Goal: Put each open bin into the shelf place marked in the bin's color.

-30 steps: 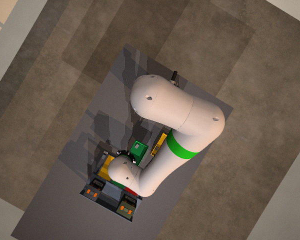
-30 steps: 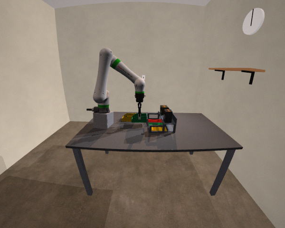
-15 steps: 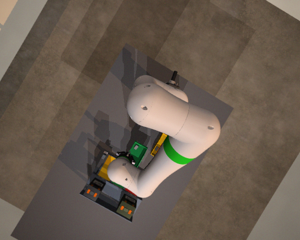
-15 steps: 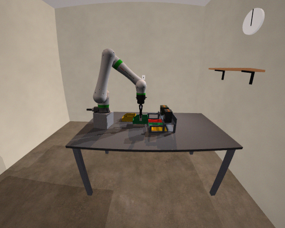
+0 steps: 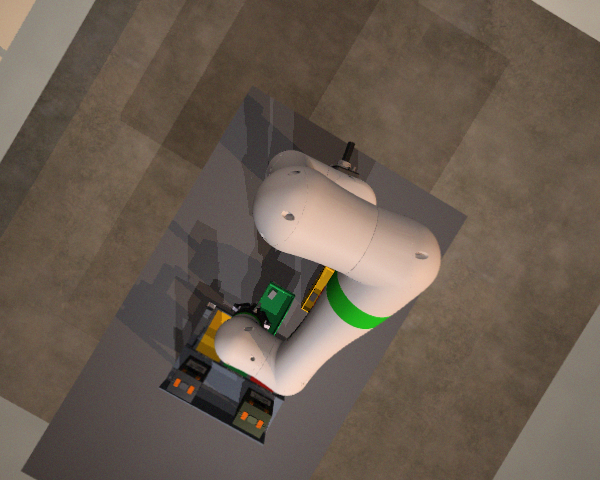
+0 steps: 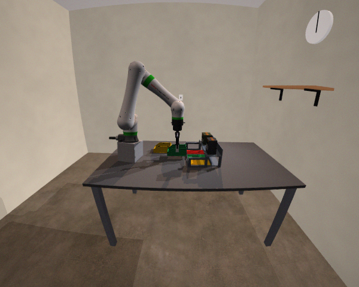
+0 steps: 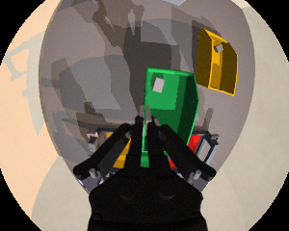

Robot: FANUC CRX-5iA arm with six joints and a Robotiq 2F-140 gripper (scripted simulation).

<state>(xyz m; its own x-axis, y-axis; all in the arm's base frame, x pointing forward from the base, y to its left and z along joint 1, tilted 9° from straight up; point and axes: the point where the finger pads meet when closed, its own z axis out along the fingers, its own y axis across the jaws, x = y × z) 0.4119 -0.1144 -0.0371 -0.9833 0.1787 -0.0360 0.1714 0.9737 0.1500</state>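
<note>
The green bin is 5 cm to the left of my hand and 4 cm below it. Also, from my hand: yellow-marked place 17 cm ahead, 10 cm to the right, 10 cm below; red mark 21 cm ahead, 12 cm to the left, 10 cm below; yellow bin 21 cm to the left, 11 cm behind, 7 cm below.
</note>
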